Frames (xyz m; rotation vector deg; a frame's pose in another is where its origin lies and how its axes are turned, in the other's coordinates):
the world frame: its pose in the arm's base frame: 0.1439 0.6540 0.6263 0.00 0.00 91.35
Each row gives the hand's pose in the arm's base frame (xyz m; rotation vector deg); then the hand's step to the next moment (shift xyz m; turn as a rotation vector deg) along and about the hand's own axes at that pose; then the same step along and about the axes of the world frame.
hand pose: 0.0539 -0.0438 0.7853 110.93 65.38 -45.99
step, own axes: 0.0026 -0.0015 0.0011 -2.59 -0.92 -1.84
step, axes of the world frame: 0.0007 0.0004 -0.0031 0.74 1.61 2.79
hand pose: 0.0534 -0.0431 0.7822 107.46 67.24 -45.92
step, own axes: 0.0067 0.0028 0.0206 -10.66 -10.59 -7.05
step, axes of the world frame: -0.0155 -0.0025 -0.0151 4.66 12.89 9.36
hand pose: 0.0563 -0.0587 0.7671 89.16 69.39 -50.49
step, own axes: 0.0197 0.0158 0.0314 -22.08 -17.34 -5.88
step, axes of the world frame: -0.0258 -0.0199 -0.0237 0.91 22.38 17.92
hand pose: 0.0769 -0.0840 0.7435 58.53 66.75 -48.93
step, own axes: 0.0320 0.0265 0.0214 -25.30 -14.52 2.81
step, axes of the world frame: -0.0132 -0.0374 -0.0247 -6.46 17.87 22.31
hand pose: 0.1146 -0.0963 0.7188 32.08 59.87 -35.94
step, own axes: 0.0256 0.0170 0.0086 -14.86 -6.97 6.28
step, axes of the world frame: 0.0001 -0.0265 -0.0177 -5.99 6.63 15.13
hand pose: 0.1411 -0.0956 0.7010 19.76 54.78 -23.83
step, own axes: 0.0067 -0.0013 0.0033 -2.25 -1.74 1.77
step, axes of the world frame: -0.0040 -0.0050 -0.0040 -1.88 0.78 2.66
